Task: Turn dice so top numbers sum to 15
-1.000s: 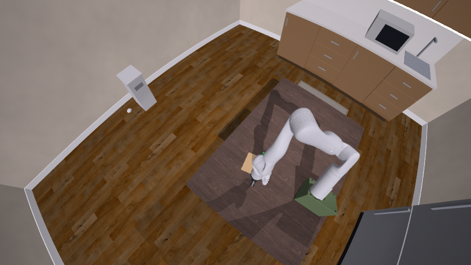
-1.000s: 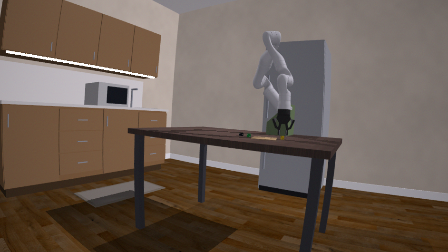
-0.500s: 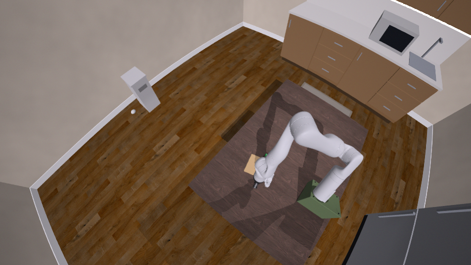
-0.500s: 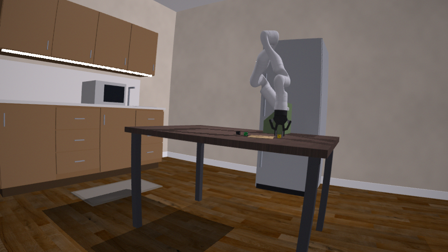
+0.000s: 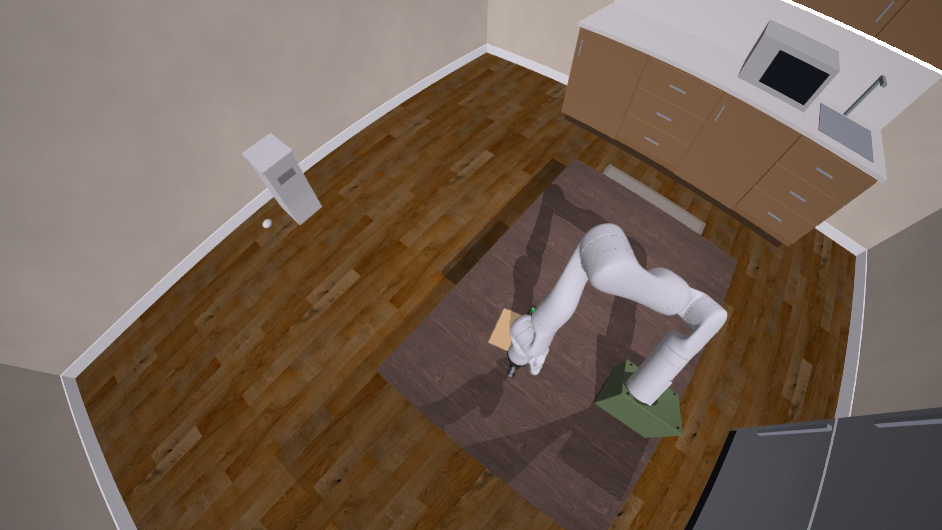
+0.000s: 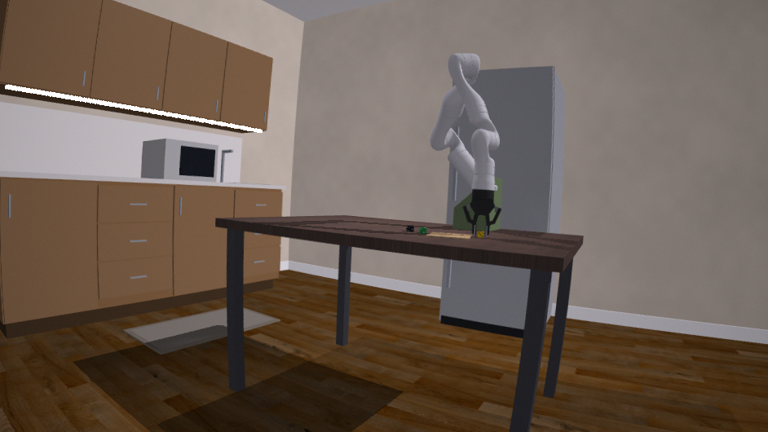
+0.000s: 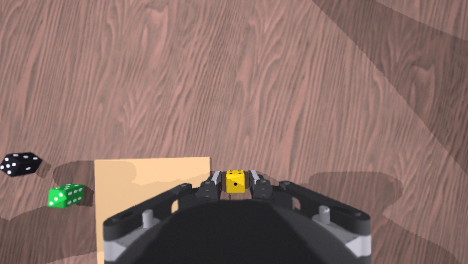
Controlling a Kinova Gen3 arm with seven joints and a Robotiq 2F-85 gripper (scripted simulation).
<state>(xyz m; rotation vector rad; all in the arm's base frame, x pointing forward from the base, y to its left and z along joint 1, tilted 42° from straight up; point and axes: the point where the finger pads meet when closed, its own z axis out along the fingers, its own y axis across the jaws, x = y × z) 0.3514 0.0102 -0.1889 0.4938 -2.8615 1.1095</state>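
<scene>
Now: hand 10 mm above the yellow die. Round my hand: black die: 50 mm ahead, 250 mm to the right, 10 mm below; green die: 70 mm ahead, 190 mm to the right, 10 mm below; tan mat: 70 mm ahead, 80 mm to the right, 20 mm below.
</scene>
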